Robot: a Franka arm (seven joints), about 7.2 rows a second.
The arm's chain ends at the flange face. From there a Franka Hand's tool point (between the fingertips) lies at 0.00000 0.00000 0.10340 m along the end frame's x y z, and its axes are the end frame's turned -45 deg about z.
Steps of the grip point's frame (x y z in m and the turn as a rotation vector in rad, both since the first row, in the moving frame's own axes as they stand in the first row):
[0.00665, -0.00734, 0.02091, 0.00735, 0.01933, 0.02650]
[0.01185, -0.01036, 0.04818, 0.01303, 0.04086, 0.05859]
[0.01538, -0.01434, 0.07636, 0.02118, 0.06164, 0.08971]
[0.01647, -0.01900, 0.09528, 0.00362, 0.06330, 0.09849]
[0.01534, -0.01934, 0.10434, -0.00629, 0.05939, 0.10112]
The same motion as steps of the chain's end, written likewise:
[-0.00139, -0.00795, 0.02093, 0.01887, 0.00847, 0.02650]
[-0.00109, -0.01183, 0.04828, 0.03811, 0.01968, 0.05859]
[-0.00249, -0.01510, 0.07658, 0.05856, 0.02861, 0.08971]
[-0.00638, -0.02041, 0.09549, 0.04732, 0.04220, 0.09849]
[-0.00782, -0.02089, 0.10452, 0.03755, 0.04644, 0.10112]

